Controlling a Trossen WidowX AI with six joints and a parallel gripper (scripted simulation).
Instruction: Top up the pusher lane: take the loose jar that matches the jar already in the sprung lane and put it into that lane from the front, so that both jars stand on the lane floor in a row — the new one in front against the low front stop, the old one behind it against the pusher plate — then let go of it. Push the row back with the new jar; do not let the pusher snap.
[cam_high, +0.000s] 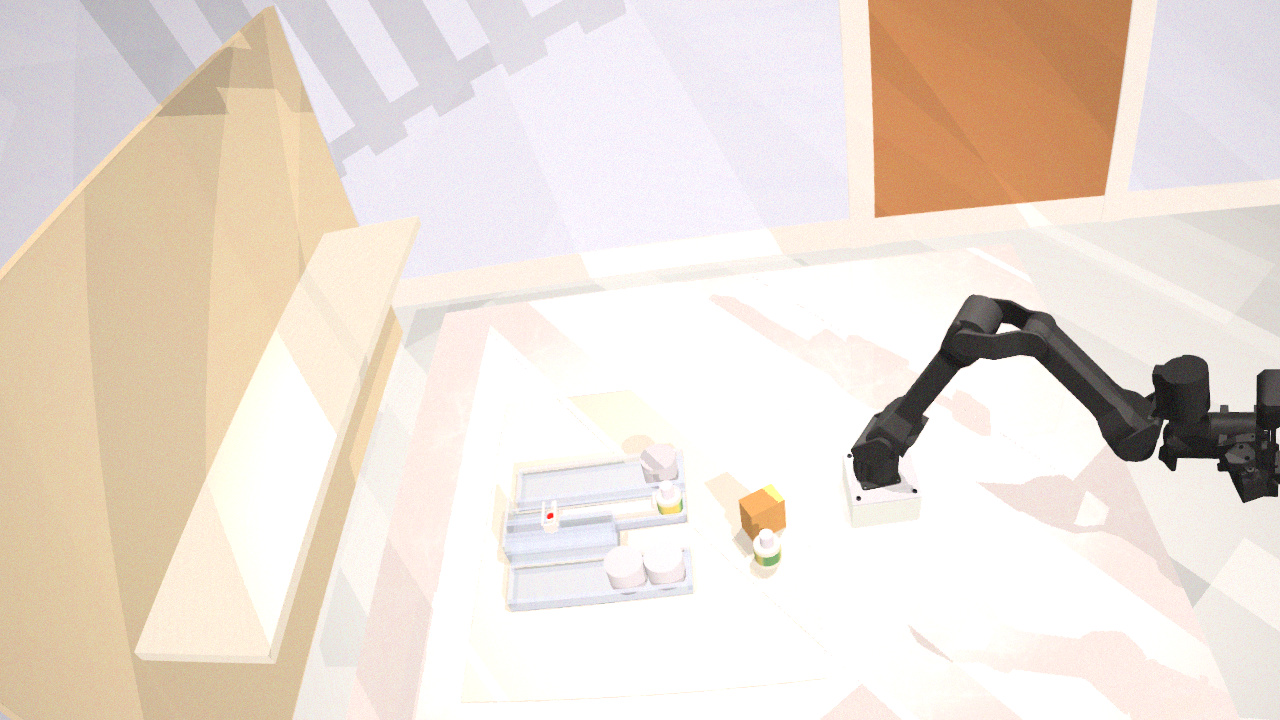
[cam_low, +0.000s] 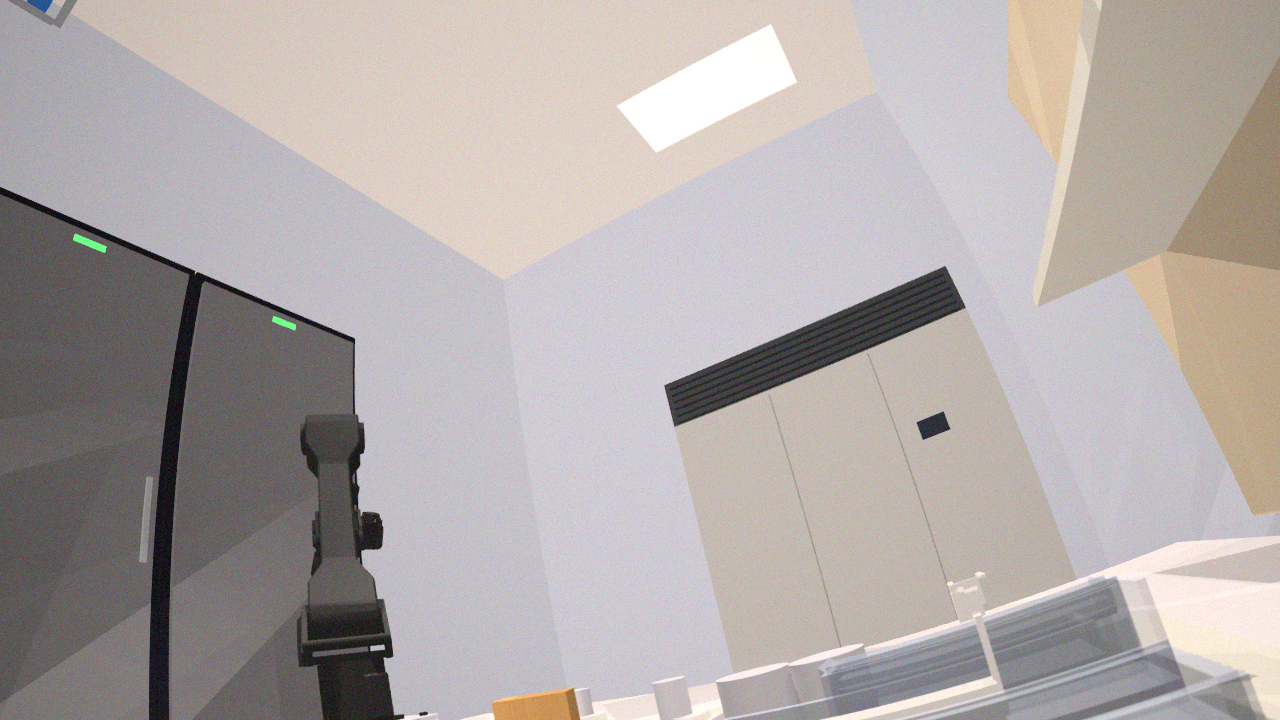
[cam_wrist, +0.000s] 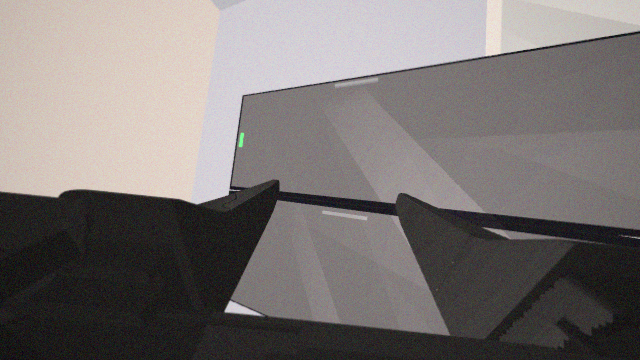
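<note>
Now: the orange box 65 cm ahead of my gripper tip, 37 cm to the right of it and 37 cm below it. Round my gripper tip: wooden shelf (130 cm ahead, 48 cm to the right, 3 cm below); red dot (99 cm ahead, 42 cm to the right, 33 cm below).
</note>
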